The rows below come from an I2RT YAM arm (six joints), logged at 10 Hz.
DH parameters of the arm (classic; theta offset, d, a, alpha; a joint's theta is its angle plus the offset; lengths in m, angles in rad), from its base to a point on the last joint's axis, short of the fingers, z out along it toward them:
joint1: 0 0.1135 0.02 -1.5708
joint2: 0 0 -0.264 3.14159
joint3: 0.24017 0 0.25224 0
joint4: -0.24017 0 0.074 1.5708
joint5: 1.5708 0 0 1.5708
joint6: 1.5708 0.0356 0 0
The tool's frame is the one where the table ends.
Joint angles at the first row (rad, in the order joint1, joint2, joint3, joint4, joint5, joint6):
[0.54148 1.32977 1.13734 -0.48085 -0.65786 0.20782]
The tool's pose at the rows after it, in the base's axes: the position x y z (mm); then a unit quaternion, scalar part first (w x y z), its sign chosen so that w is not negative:
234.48, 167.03, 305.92, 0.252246, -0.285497, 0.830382, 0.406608
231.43, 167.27, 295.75, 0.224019, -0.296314, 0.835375, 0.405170
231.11, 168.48, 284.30, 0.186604, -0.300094, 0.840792, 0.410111
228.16, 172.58, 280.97, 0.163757, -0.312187, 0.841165, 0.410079
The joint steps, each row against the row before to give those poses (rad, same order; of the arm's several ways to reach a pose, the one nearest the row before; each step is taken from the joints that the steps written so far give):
[0.00268 0.01125 -0.01665 -0.04707 0.00898 -0.03468]
[0.00417 0.01097 -0.01354 -0.04400 -0.02121 -0.03254]
[0.00079 0.02740 -0.00557 -0.04538 -0.03550 -0.01987]
[0.01644 0.01652 0.01128 -0.04461 -0.01306 -0.02405]

